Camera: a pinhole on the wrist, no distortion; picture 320 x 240 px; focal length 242.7 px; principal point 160.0 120.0 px. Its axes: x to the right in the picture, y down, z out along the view. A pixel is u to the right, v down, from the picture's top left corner.
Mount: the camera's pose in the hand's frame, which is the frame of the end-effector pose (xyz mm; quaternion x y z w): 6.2 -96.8 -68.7 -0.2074 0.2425 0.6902 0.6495
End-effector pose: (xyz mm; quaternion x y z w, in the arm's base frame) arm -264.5 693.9 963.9 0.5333 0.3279 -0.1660 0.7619
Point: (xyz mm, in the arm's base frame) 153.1 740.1 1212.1
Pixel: 301.3 51.4
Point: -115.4 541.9 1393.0
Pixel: 227.1 214.7
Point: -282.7 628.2 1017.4
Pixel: 162.7 218.1
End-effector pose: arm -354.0 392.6 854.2 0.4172 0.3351 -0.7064 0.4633
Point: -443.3 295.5 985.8
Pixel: 33.3 216.9
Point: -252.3 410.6 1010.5
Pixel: outside the picture
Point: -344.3 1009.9 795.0
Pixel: behind the camera
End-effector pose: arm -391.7 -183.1 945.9 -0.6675 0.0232 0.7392 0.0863
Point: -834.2 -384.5 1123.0
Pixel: 157.7 191.9
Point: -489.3 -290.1 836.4
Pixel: 248.7 21.7
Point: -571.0 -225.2 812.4
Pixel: 157.2 10.5
